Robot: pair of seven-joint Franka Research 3 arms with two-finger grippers.
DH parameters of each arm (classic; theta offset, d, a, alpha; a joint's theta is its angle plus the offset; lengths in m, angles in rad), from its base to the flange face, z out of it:
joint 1: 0 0.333 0 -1.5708
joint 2: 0 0 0 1.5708
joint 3: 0 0.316 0.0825 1.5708
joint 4: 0 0 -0.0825 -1.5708
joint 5: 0 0.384 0 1.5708
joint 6: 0 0 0.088 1.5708
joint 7: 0 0.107 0 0
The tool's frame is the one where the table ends.
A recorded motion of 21 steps. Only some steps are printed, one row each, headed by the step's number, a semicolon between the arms.
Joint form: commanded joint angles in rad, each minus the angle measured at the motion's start. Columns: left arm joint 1, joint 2, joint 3, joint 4, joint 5, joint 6, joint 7; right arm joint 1, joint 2, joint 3, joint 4, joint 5, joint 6, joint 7.
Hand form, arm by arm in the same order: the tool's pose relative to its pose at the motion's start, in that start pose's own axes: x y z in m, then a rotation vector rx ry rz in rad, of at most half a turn. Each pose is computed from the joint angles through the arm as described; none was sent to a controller.
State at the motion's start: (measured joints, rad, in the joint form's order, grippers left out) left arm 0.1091 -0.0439 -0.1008 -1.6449 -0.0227 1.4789 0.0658; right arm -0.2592 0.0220 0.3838 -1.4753 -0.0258 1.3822 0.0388
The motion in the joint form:
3: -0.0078 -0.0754 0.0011 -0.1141 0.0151 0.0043 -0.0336; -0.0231 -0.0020 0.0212 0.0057 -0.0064 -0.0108 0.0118
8: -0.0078 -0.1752 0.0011 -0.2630 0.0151 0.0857 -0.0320; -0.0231 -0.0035 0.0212 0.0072 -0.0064 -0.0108 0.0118
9: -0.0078 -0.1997 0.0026 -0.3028 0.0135 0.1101 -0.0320; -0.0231 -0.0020 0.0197 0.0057 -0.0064 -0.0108 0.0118
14: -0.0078 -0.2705 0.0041 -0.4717 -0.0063 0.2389 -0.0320; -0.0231 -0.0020 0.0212 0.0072 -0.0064 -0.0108 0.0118
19: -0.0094 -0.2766 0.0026 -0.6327 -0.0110 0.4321 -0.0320; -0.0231 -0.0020 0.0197 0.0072 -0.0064 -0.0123 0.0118
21: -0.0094 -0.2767 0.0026 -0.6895 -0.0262 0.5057 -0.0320; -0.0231 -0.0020 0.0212 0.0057 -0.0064 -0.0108 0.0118
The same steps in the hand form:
3: -0.0237 0.0045 0.0166 0.0215 -0.0359 -0.0305; -0.0021 0.0019 -0.0026 -0.0065 -0.0028 0.0152
8: -0.0479 0.0071 0.0339 0.0325 -0.0045 -0.0318; -0.0027 0.0017 -0.0040 -0.0070 0.0001 0.0153
9: -0.0537 0.0069 0.0398 0.0331 0.0045 -0.0340; -0.0021 0.0027 -0.0026 -0.0064 -0.0029 0.0167
14: -0.0674 0.0077 0.0786 0.0209 0.0357 -0.0409; -0.0022 0.0019 -0.0033 -0.0064 -0.0013 0.0152
19: -0.0642 0.0058 0.1361 0.0208 0.0741 -0.0436; -0.0023 0.0027 -0.0031 -0.0064 -0.0029 0.0167
21: -0.0643 0.0055 0.1567 0.0082 0.0919 -0.0507; -0.0021 0.0019 -0.0026 -0.0065 -0.0028 0.0152

